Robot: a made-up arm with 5 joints. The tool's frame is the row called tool.
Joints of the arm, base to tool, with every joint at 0 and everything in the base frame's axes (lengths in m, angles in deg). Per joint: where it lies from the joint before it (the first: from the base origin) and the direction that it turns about. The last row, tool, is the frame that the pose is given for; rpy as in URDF.
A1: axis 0 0 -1 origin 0.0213 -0.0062 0.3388
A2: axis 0 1 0 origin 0.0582 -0.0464 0.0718
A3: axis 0 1 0 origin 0.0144 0.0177 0.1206
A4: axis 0 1 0 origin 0.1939 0.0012 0.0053
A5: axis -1 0 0 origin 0.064 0.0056 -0.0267
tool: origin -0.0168 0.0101 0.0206 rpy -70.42 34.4 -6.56
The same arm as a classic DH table. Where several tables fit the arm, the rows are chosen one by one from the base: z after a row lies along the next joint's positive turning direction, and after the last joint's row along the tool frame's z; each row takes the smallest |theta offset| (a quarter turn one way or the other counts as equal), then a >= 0, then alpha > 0; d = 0 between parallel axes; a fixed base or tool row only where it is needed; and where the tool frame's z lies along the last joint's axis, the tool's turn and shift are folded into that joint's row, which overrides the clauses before.
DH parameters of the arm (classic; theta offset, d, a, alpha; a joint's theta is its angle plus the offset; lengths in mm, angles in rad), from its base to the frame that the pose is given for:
base (fixed): -0.2833 0.0 22.2 3.1416
A1: -0.2833 -410.6 58.2 1.5708
A2: -1.4520 0.0 121.5 0.0000
A3: 1.4246 0.0 194.0 0.0000
A4: -1.5435 -21.9 -26.7 1.5708
A5: -0.2937 -42.4 16.8 -1.8710
tool (fixed): 2.1100 16.4 0.0 0.0000

